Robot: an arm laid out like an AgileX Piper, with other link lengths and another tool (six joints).
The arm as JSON. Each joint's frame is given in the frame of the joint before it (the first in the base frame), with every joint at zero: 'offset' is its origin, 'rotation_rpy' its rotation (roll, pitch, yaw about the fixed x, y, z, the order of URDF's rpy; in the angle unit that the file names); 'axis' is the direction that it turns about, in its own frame. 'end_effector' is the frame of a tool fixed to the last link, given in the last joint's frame.
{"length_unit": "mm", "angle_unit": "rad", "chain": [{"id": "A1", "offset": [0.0, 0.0, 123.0], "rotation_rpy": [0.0, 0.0, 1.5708], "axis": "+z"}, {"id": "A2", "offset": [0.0, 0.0, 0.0], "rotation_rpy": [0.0, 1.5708, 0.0], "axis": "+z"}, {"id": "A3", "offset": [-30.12, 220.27, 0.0], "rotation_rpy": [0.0, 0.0, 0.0], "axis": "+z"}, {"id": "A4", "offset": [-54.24, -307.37, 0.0], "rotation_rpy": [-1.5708, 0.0, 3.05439], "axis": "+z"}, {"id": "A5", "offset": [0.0, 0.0, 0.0], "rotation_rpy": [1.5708, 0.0, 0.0], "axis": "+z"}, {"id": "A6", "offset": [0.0, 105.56, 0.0], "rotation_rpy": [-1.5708, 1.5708, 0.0], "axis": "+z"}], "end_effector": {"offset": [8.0, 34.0, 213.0], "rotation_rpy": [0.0, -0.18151, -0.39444]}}
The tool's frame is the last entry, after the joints.
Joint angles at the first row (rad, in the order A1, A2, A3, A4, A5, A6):
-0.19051, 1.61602, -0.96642, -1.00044, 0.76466, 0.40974
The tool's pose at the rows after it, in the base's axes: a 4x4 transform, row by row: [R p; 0 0 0 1], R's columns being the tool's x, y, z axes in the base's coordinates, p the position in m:
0.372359 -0.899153 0.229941 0.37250; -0.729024 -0.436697 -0.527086 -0.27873; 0.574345 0.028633 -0.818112 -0.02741; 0 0 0 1
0.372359 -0.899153 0.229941 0.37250; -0.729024 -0.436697 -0.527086 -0.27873; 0.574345 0.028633 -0.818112 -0.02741; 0 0 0 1
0.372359 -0.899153 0.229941 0.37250; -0.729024 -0.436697 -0.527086 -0.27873; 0.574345 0.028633 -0.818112 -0.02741; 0 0 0 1
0.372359 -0.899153 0.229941 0.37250; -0.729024 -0.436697 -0.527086 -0.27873; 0.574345 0.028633 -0.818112 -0.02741; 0 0 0 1
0.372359 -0.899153 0.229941 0.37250; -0.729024 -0.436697 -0.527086 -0.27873; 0.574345 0.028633 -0.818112 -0.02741; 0 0 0 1
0.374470 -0.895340 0.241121 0.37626; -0.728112 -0.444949 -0.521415 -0.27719; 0.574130 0.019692 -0.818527 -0.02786; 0 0 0 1
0.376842 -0.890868 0.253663 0.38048; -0.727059 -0.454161 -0.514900 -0.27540; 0.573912 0.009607 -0.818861 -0.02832; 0 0 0 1
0.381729 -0.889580 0.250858 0.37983; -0.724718 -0.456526 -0.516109 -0.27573; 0.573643 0.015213 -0.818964 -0.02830; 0 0 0 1
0.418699 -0.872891 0.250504 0.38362; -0.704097 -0.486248 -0.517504 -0.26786; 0.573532 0.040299 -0.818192 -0.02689; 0 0 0 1
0.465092 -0.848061 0.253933 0.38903; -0.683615 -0.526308 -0.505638 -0.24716; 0.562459 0.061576 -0.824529 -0.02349; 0 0 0 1
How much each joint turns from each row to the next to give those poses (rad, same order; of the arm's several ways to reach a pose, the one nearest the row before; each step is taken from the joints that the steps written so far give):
0.00001, -0.00002, 0.00001, 0.00000, 0.00001, 0.00000
0.00000, 0.00000, 0.00000, 0.00000, 0.00000, 0.00000
0.00000, 0.00000, 0.00000, 0.00000, 0.00000, 0.00000
0.00000, 0.00000, 0.00000, 0.00000, 0.00000, 0.00000
0.00000, 0.00000, 0.00000, 0.00000, 0.00000, 0.00000
-0.00002, 0.00003, -0.00002, 0.00000, -0.01276, -0.00001
0.00002, -0.00002, 0.00000, 0.00002, -0.01436, -0.00001
-0.00001, 0.00000, 0.00046, -0.00002, 0.00176, -0.00561
0.02640, -0.00097, 0.00000, 0.00001, 0.01266, -0.02384
0.05451, -0.01652, 0.00000, 0.03211, 0.02982, -0.04259

